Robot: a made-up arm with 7 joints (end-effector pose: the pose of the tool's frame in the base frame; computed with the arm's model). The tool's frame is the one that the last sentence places. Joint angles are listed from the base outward.
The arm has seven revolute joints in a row. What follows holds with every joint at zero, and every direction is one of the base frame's. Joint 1 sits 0.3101 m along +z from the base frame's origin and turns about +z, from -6.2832 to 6.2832 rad. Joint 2 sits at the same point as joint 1 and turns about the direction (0, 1, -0.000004), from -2.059 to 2.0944 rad. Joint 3 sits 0.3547 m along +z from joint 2 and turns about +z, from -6.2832 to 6.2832 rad. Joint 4 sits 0.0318 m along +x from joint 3 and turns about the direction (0, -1, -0.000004), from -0.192 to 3.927 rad. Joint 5 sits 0.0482 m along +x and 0.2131 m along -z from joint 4 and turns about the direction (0, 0.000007, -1), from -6.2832 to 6.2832 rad. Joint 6 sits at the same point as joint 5 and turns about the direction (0, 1, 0.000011), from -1.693 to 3.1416 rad. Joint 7 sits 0.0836 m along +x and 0.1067 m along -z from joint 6 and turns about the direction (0, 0.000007, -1), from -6.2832 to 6.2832 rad. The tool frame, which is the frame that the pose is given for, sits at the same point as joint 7; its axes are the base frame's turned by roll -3.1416, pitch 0 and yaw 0 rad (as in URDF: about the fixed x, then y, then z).
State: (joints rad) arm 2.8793 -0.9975 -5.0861 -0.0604 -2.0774 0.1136 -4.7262
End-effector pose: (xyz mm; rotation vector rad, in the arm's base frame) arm 34.3 -57.4 283.5 1.5175 -1.7383 -1.1946
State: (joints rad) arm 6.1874 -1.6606 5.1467 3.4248 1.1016 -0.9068 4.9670
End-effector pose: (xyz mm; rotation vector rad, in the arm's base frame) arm -502.7 118.3 97.8 -2.4050 -1.2988 0.3583
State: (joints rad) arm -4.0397 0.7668 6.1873 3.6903 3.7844 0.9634 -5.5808
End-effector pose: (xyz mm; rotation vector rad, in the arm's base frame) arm -162.0 208.5 896.2 -0.9601 0.4358 -2.6284
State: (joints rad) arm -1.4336 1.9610 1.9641 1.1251 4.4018 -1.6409 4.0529
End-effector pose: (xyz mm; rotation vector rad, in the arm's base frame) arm 148.3 -332.2 324.1 -0.2369 -0.5798 1.2978
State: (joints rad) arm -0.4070 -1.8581 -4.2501 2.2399 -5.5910 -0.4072 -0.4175
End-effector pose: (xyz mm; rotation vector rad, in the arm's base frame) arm -488.4 406.4 125.1 0.0742 -2.1055 -1.4656
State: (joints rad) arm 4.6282 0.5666 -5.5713 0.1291 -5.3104 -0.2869 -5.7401
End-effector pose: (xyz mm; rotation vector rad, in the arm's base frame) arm 30.1 -210.5 272.6 -0.9946 2.8794 0.2640
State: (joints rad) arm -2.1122 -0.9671 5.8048 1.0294 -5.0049 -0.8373 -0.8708
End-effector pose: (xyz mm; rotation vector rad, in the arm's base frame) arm -122.4 258.3 635.1 -0.8718 -1.1760 0.6487
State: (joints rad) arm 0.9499 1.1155 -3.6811 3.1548 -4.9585 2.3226 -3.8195
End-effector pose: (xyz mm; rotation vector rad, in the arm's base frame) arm 355.8 316.5 625.6 0.2550 1.9526 -2.3384
